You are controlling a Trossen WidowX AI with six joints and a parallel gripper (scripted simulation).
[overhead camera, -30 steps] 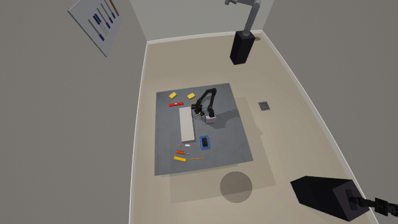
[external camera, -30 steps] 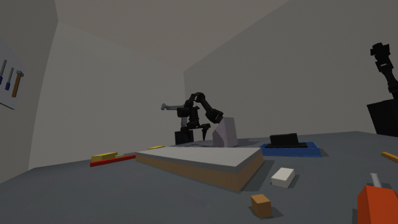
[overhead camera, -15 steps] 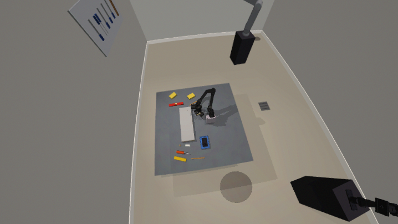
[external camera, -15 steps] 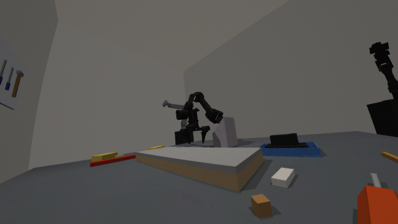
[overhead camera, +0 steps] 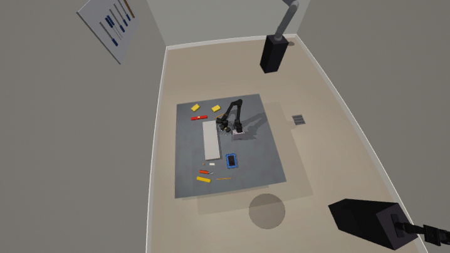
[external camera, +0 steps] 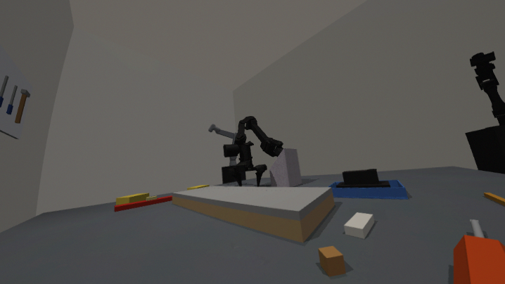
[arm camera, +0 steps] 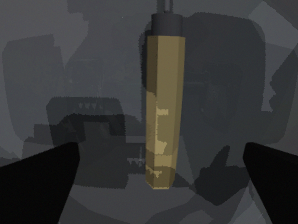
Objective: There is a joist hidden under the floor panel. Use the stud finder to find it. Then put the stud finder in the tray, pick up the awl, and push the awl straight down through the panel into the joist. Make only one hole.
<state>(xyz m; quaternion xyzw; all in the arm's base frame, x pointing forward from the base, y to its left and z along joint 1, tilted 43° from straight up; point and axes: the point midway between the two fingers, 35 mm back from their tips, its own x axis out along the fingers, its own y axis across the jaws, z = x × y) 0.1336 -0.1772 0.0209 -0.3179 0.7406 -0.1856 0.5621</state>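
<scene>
Right now the awl is 50 mm ahead of my gripper tip, 10 mm to the left of it and 10 mm below it. Also, from my gripper tip: red level (330 mm ahead, 250 mm to the right); blue tray (440 mm to the left, 40 mm ahead); black stud finder (460 mm to the left, 40 mm ahead, 30 mm above).
</scene>
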